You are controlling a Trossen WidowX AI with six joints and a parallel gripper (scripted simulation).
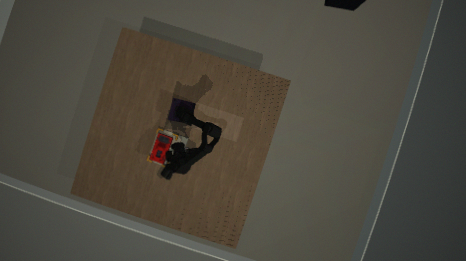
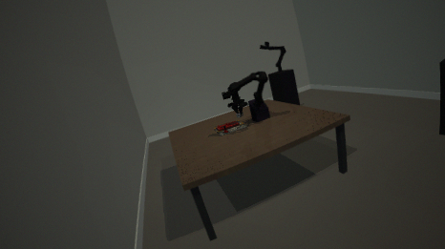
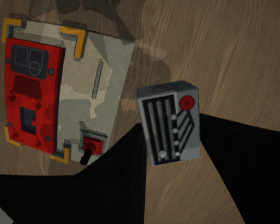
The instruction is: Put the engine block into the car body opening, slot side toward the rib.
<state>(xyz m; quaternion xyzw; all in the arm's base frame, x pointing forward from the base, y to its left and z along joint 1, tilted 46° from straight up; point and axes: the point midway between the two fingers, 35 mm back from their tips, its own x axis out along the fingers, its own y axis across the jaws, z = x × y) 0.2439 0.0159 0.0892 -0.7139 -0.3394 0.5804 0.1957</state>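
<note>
Right now the grey bracket is 12 cm ahead of my gripper tip, 10 cm to the right of it and 11 cm below it. Round my gripper tip: engine block (1 cm below).
</note>
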